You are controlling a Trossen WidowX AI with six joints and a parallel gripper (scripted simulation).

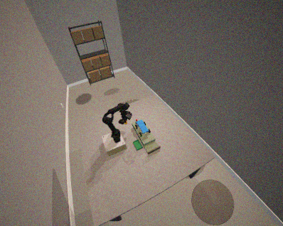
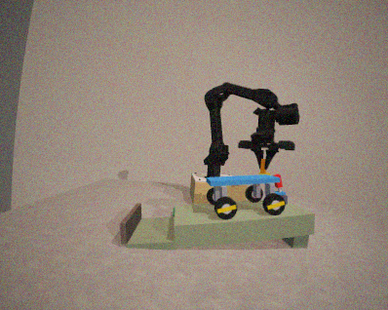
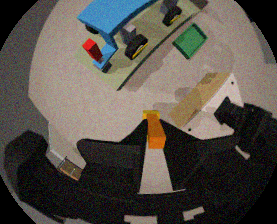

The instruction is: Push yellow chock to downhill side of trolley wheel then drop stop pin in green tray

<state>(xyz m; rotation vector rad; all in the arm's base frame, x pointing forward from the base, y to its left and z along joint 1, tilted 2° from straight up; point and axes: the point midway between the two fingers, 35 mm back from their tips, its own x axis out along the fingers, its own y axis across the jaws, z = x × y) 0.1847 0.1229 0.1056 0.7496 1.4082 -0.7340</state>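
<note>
Now: gripper tip 2 cm to the right of the yellow chock, 1 cm past it and 1 cm above it. From my gripper tip the other things lie so: trolley: 15 cm to the right, 13 cm ahead, 6 cm below; red-headed stop pin: 13 cm ahead, 4 cm below, 3 cm to the right; green tray: 25 cm to the right, 18 cm below, 1 cm behind.
</note>
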